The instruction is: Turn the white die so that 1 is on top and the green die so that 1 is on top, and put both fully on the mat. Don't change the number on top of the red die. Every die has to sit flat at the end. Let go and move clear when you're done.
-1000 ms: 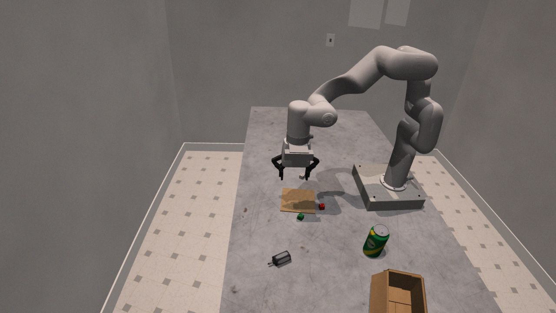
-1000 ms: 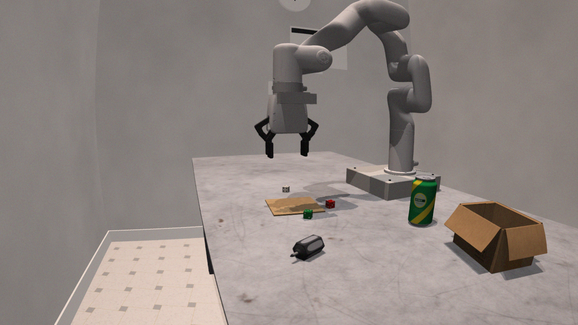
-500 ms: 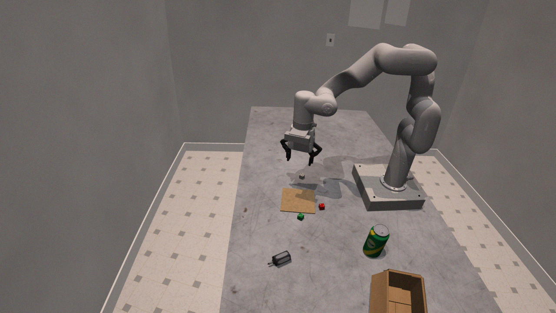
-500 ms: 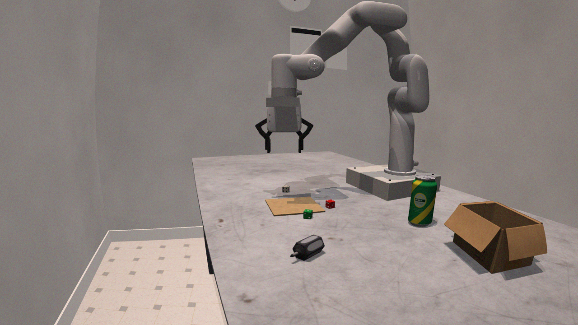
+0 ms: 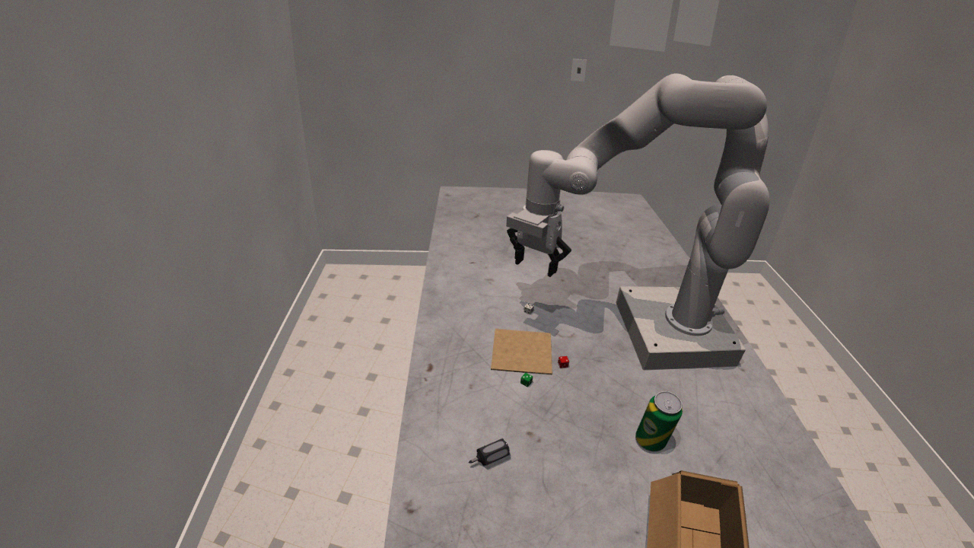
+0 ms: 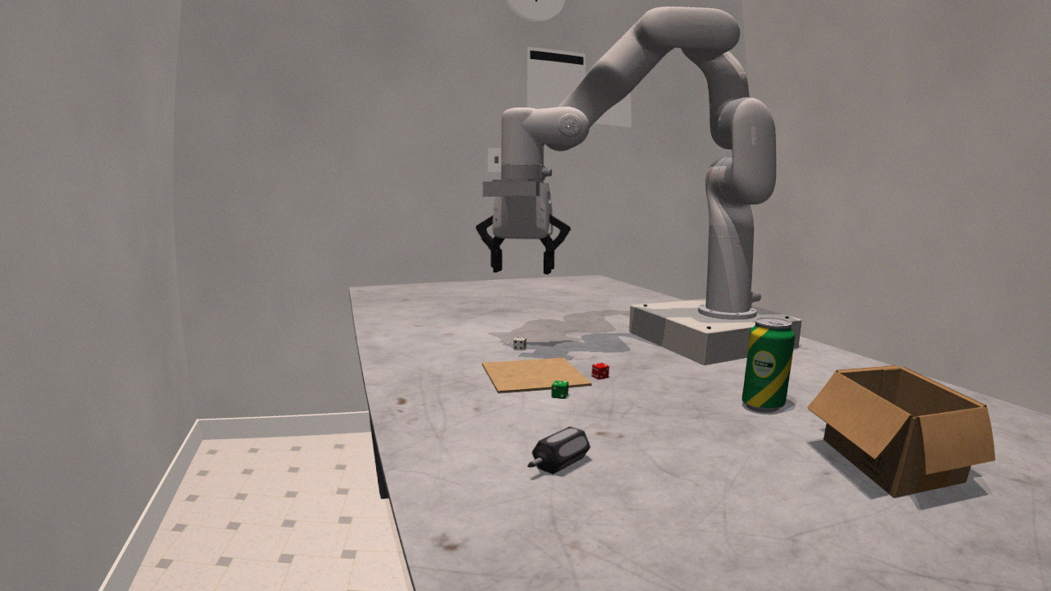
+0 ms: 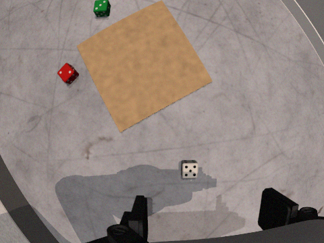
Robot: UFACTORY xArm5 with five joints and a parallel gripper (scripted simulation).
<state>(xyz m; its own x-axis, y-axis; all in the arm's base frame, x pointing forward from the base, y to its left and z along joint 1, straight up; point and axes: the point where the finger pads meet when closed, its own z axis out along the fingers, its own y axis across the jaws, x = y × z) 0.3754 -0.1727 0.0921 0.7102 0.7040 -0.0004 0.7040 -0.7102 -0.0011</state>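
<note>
The white die is 14 cm below my hand. The rest, counted from my hand: tan mat 6 cm ahead, 14 cm to the left, 15 cm below; then green die 8 cm ahead, 24 cm to the left, 14 cm below; then red die 2 cm behind, 20 cm to the left, 14 cm below.
</note>
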